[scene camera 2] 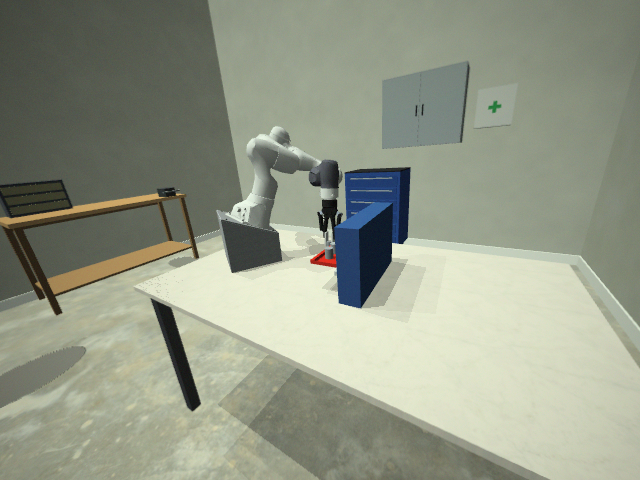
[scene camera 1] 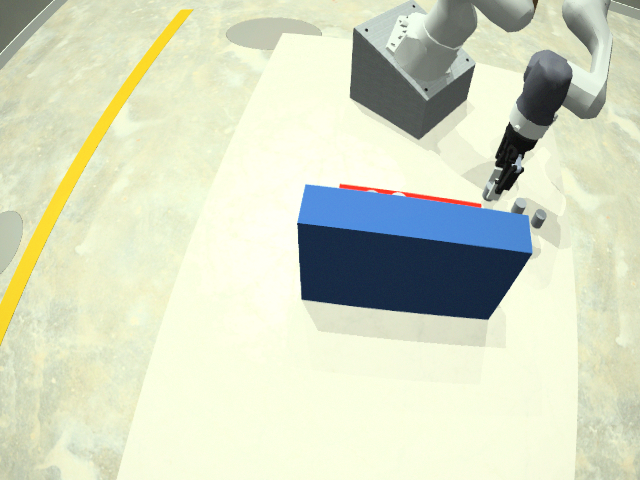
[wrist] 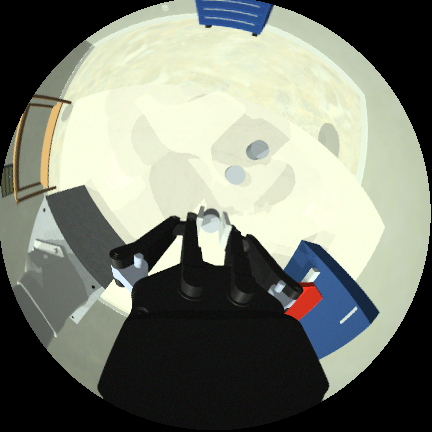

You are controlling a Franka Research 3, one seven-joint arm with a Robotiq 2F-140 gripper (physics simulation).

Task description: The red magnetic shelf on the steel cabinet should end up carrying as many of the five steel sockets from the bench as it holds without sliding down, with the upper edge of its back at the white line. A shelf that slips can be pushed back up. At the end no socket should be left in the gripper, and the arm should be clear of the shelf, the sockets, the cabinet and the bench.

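Observation:
The red shelf [scene camera 1: 434, 198] [scene camera 2: 321, 259] [wrist: 306, 301] is on the robot-facing side of the blue cabinet [scene camera 1: 398, 271] [scene camera 2: 365, 258] [wrist: 336, 320]. Part of a white line [wrist: 348, 315] shows on the cabinet; the shelf's upper back edge is hidden. Tops of two sockets [scene camera 1: 372, 191] [scene camera 1: 398, 194] show at the shelf; one socket [scene camera 2: 328, 253] shows upright on it in scene camera 2. My gripper [scene camera 1: 493, 190] [scene camera 2: 329, 238] [wrist: 211, 216] is shut on a steel socket, beyond the shelf's right end in scene camera 1. Two sockets [scene camera 1: 518, 206] [scene camera 1: 538, 218] [wrist: 235, 175] [wrist: 258, 150] stand on the bench.
The cabinet's top edge rises beside the shelf. A small white block [wrist: 312, 275] is at the shelf's end. The grey robot base [scene camera 1: 410, 77] [scene camera 2: 253, 248] [wrist: 82, 230] stands on the bench [scene camera 1: 232, 361] [scene camera 2: 491, 335] behind the shelf. A blue drawer unit [scene camera 2: 403, 206] [wrist: 232, 15] stands farther off.

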